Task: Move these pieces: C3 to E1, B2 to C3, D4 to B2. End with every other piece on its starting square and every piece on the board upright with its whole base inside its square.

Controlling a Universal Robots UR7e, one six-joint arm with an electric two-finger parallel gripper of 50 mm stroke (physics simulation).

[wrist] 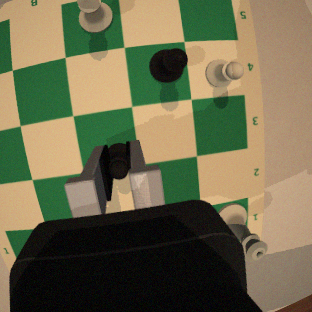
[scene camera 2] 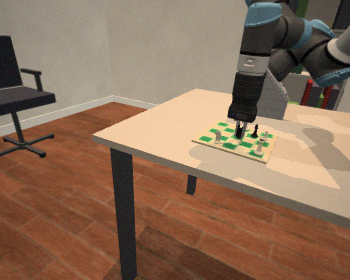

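Note:
A black pawn is between the closed fingers of my gripper. It appears over the C3/C2 area of the green and cream board; its base is hidden and its height is unclear. A black piece stands upright on D4. A tall white piece stands on E1. In the wrist view, C3 shows no standing piece; part of B2 is hidden by the gripper.
A white pawn stands on E4. A white piece stands on C5. Another white piece stands near the board's left corner in the scene view. The table surrounds the board, with a grey panel behind the arm.

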